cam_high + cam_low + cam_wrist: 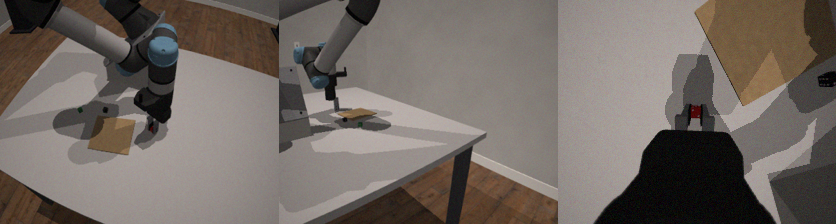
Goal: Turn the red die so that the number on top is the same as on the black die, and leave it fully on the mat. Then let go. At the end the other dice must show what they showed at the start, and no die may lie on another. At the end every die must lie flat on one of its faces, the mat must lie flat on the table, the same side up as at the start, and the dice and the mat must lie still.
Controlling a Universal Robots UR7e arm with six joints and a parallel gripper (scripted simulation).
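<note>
Right now my hand is 10 mm above the red die. From my hand the other things lie so: green die (30 mm behind, 280 mm to the right, 10 mm below); black die (50 mm behind, 180 mm to the right, 10 mm below); tan mat (40 mm ahead, 130 mm to the right, 20 mm below).
</note>
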